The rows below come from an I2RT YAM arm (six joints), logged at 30 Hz.
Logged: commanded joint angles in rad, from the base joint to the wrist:
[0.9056 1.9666 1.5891 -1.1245 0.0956 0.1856]
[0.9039 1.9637 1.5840 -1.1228 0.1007 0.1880]
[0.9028 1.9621 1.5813 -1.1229 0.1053 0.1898]
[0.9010 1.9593 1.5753 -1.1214 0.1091 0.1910]
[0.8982 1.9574 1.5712 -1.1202 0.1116 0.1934]
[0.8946 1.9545 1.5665 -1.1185 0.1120 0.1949]
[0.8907 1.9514 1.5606 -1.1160 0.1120 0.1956]
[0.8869 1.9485 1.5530 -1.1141 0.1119 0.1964]
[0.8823 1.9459 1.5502 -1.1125 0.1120 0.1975]
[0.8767 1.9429 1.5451 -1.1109 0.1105 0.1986]
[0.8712 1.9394 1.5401 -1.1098 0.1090 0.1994]
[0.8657 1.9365 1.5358 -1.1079 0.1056 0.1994]
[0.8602 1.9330 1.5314 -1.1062 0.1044 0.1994]
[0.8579 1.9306 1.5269 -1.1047 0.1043 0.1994]
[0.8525 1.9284 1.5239 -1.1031 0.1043 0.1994]
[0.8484 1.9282 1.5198 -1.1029 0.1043 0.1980]
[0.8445 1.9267 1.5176 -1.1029 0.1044 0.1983]
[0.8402 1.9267 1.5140 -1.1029 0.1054 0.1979]
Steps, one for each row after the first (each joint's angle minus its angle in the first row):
[-0.0017 -0.0029 -0.0051 0.0017 0.0051 0.0024]
[-0.0028 -0.0045 -0.0078 0.0016 0.0097 0.0042]
[-0.0046 -0.0073 -0.0138 0.0031 0.0135 0.0054]
[-0.0074 -0.0092 -0.0179 0.0043 0.0160 0.0078]
[-0.0110 -0.0121 -0.0226 0.0060 0.0164 0.0093]
[-0.0149 -0.0152 -0.0285 0.0085 0.0164 0.0100]
[-0.0187 -0.0181 -0.0361 0.0104 0.0163 0.0108]
[-0.0233 -0.0207 -0.0389 0.0120 0.0164 0.0119]
[-0.0289 -0.0237 -0.0440 0.0136 0.0149 0.0130]
[-0.0344 -0.0272 -0.0490 0.0147 0.0134 0.0138]
[-0.0399 -0.0301 -0.0533 0.0166 0.0100 0.0138]
[-0.0454 -0.0336 -0.0577 0.0183 0.0088 0.0138]
[-0.0477 -0.0360 -0.0622 0.0198 0.0087 0.0138]
[-0.0531 -0.0382 -0.0652 0.0214 0.0087 0.0138]
[-0.0572 -0.0384 -0.0693 0.0216 0.0087 0.0124]
[-0.0611 -0.0399 -0.0715 0.0216 0.0088 0.0127]
[-0.0654 -0.0399 -0.0751 0.0216 0.0098 0.0123]

